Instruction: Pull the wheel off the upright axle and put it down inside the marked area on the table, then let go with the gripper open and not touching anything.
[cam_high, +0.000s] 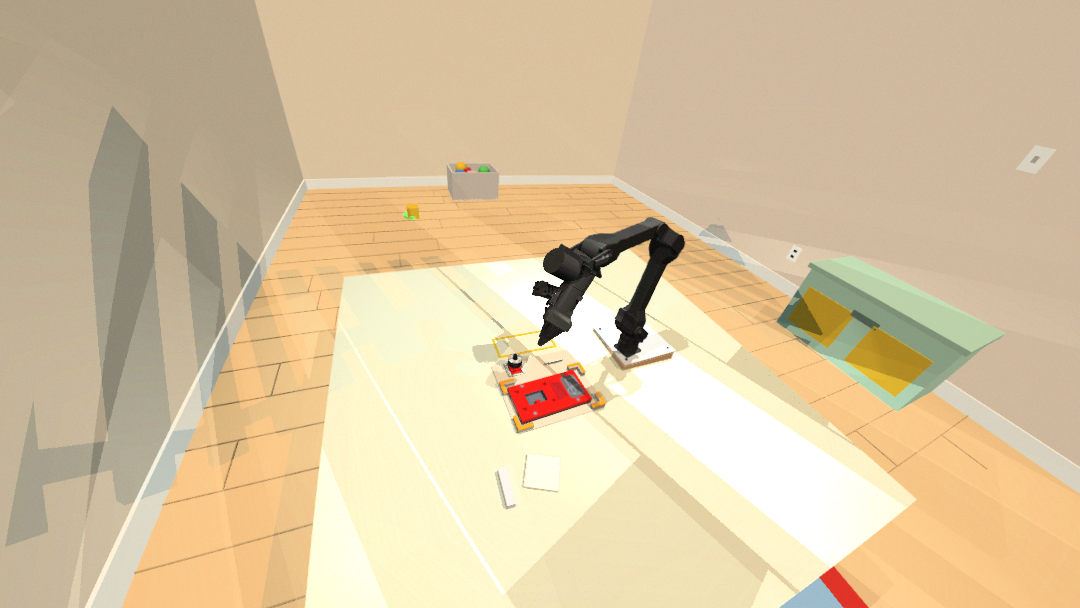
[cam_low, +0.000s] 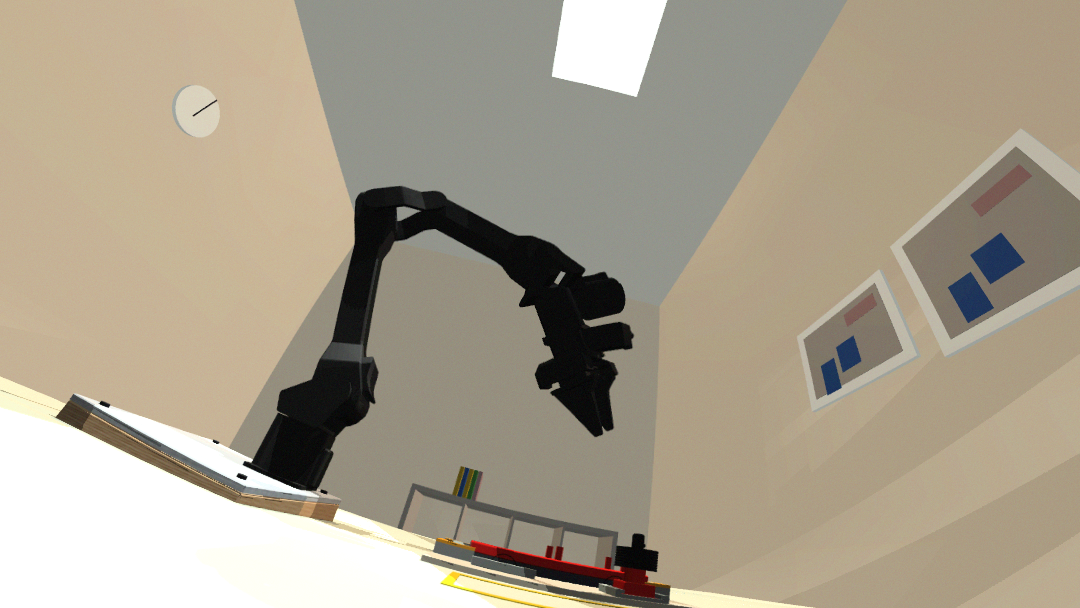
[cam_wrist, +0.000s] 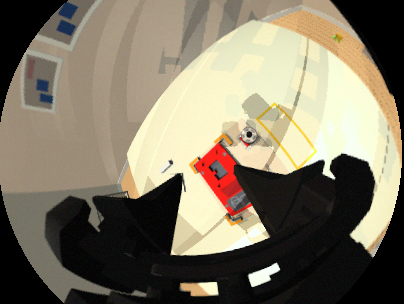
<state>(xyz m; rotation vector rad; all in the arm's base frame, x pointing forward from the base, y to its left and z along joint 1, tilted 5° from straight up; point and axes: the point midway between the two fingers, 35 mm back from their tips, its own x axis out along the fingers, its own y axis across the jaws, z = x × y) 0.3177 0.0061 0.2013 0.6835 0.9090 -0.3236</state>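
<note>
The ribbed wheel lies 1 cm ahead of my gripper tip, 9 cm to the right of it and 15 cm below it. The rest, counted from my gripper tip: white card: 10 cm ahead, 21 cm to the left, 18 cm below; then black axle: 1 cm ahead, 9 cm to the right, 15 cm below.
</note>
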